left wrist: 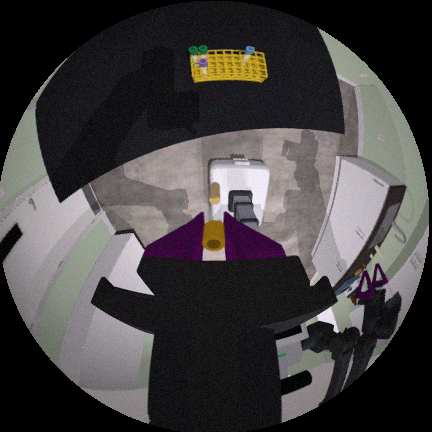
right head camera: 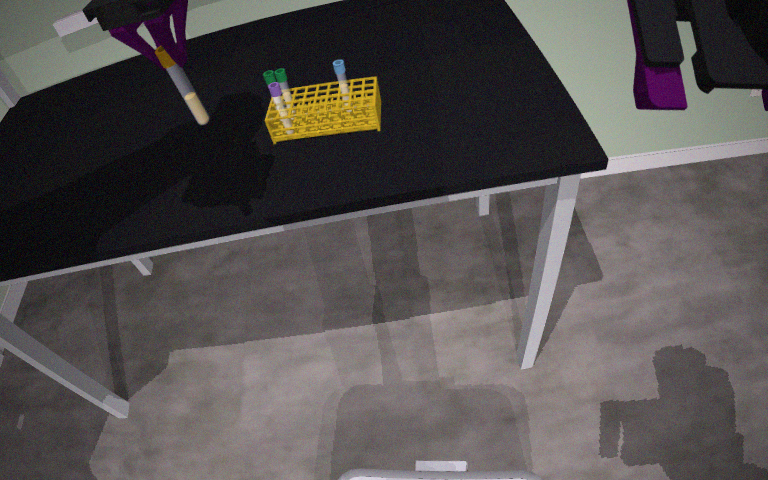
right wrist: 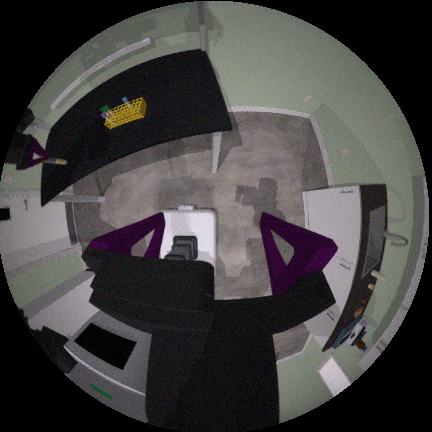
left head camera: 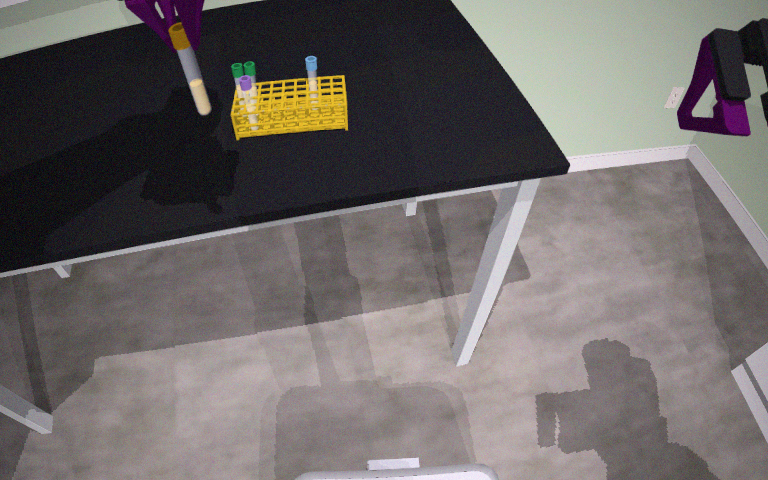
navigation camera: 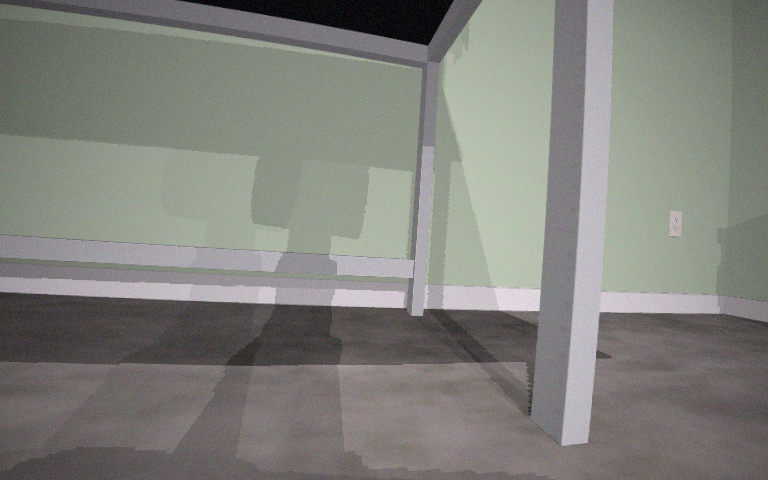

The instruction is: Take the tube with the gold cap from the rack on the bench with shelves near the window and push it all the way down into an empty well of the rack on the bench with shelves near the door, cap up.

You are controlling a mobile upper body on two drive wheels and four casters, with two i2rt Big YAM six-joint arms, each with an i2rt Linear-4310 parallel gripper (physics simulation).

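Frame: origin at the left arm's base, x ahead, y left, z up, level; centimetres.
Seen in the pictures: left gripper, fingertip midpoint: (left wrist: 213, 217) (right head camera: 175, 65) (right wrist: 46, 157) (left head camera: 186, 48); right gripper, fingertip midpoint: (left wrist: 371, 266) (right head camera: 703, 100) (right wrist: 212, 217) (left head camera: 726, 124); right arm's base, origin of the base link: (left wrist: 323, 337).
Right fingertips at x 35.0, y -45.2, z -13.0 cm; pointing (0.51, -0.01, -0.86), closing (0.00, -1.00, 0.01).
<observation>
Offsets run from my right fingertips to a thing's top centre. Level surfaces: height alone.
My left gripper (left head camera: 180, 42) (right head camera: 165, 59) (left wrist: 213, 217) is shut on the gold-capped tube @(dx +15.4, dy +45.2, dz -0.6 cm) (left head camera: 188, 65) (right head camera: 181, 82) (left wrist: 214, 237), gripping it at the cap end. The tube is cap up, somewhat tilted in the head views, and held in the air to the left of the rack. The yellow rack @(dx +45.2, dy +40.8, dz -30.8 cm) (left head camera: 291, 107) (right head camera: 325, 113) (left wrist: 230, 65) (right wrist: 126, 114) stands on the black bench top @(dz -36.5 cm) (left head camera: 396, 135) (right head camera: 441, 130) (left wrist: 285, 100) (right wrist: 185, 100). It holds two green-capped tubes and a purple-capped one at its left end and a blue-capped one towards the right; many wells are empty. My right gripper (right wrist: 212, 217) is open and empty, away from the bench.
The bench's front right leg (left head camera: 495, 271) (right head camera: 546, 277) (navigation camera: 572, 226) stands in front of the robot. A white cabinet with a dark counter and sink (right wrist: 332, 225) is at the right in the right wrist view. Green walls lie behind the bench.
</observation>
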